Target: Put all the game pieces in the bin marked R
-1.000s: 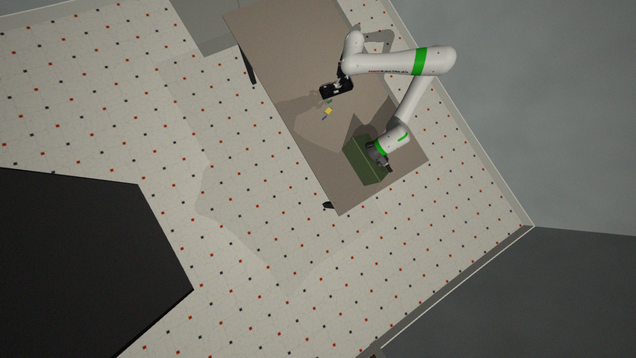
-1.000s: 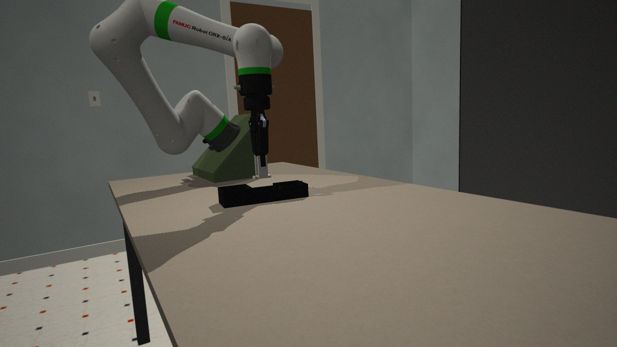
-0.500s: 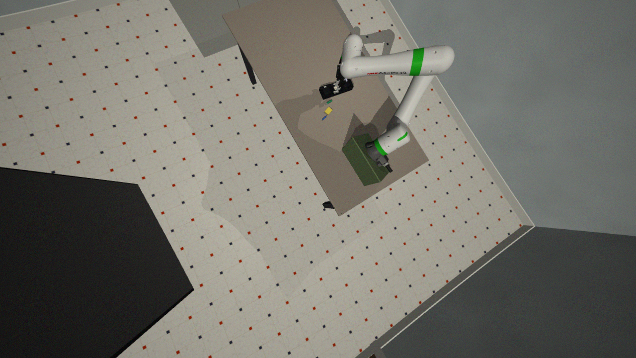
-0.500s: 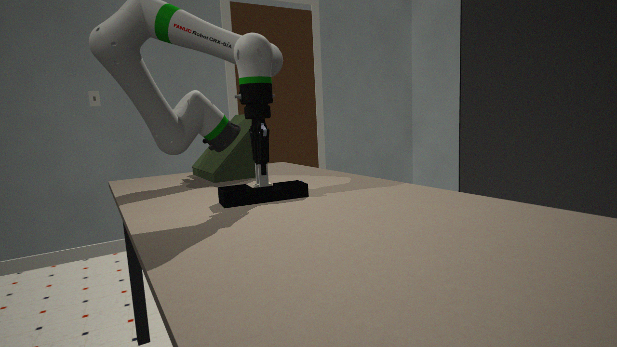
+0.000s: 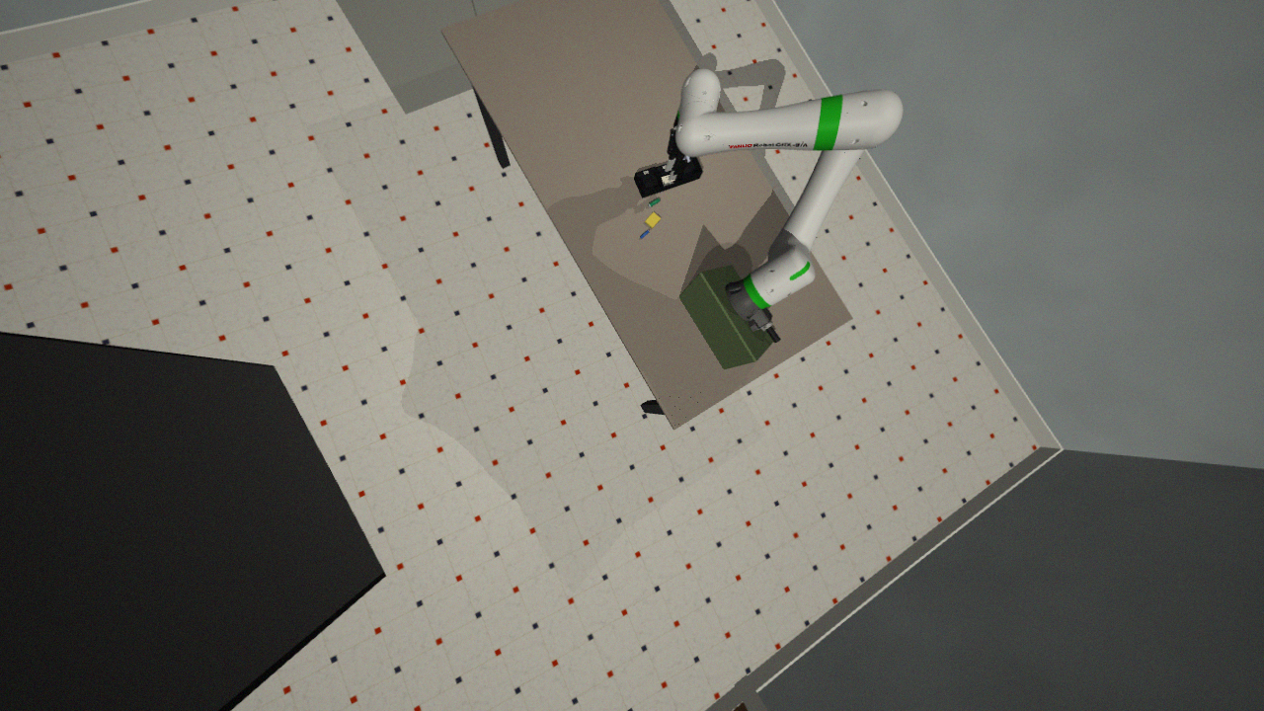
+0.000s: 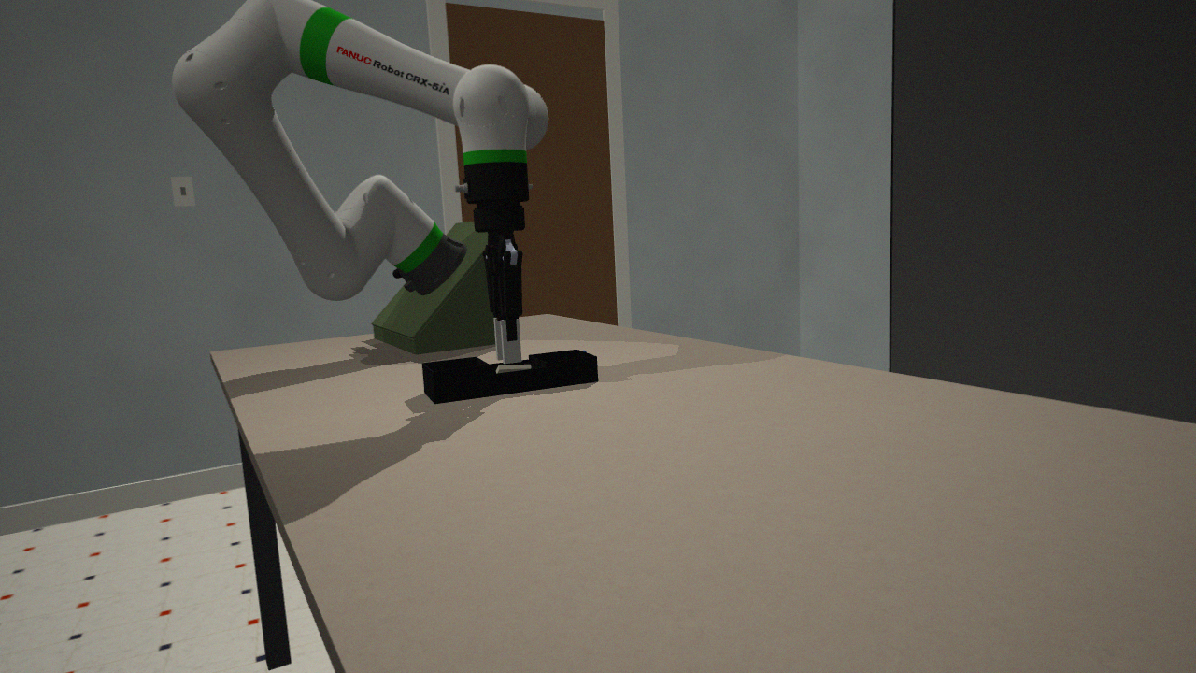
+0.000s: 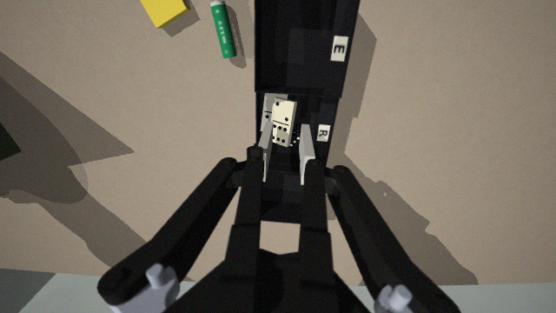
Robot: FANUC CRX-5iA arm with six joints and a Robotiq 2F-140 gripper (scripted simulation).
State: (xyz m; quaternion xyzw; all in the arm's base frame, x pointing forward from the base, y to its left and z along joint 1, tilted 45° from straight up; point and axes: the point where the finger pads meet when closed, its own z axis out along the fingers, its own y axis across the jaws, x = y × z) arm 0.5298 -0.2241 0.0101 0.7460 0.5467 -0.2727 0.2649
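Right now the bin R is 50 mm below my hand and 10 mm ahead of it. Also, from my hand: green battery: 110 mm to the left, 70 mm below, 40 mm behind; black die: 60 mm below, 20 mm to the right, 10 mm ahead; yellow block: 150 mm to the left, 100 mm behind, 70 mm below.
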